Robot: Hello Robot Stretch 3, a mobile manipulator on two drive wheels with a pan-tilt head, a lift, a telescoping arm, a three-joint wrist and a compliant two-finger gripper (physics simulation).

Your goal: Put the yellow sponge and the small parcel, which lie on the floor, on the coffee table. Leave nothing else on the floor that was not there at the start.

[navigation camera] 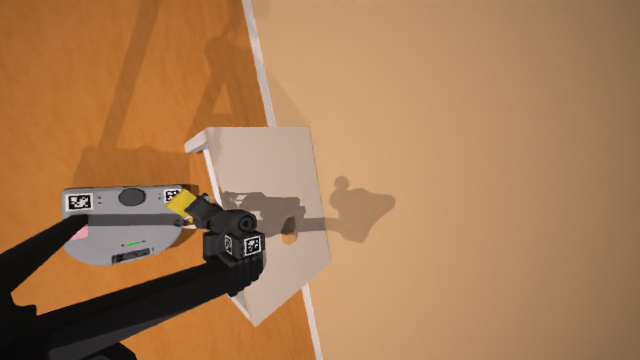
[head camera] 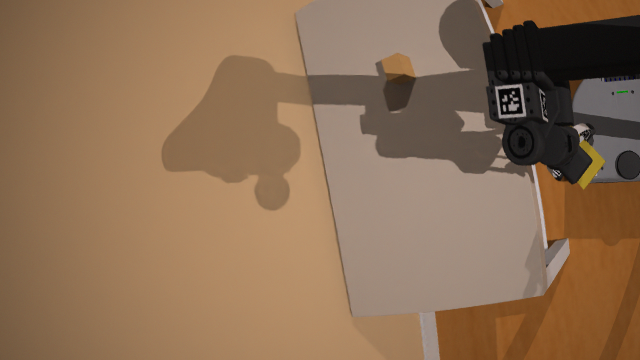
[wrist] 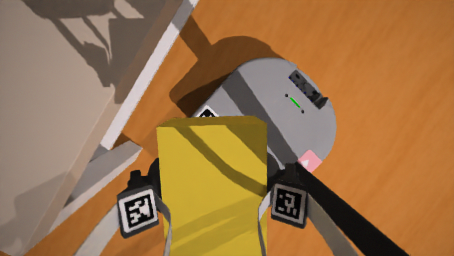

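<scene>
My gripper is shut on the yellow sponge, with a finger on each side of it. The sponge is held up over the edge of my base, beside the coffee table and not over its top. The small parcel, a tan box, sits on the table top, partly in my arm's shadow. The parcel does not show in the wrist view.
My grey base stands close to the table's long side. A table leg slants out near it. The wall runs along the far side. My arm reaches toward the table.
</scene>
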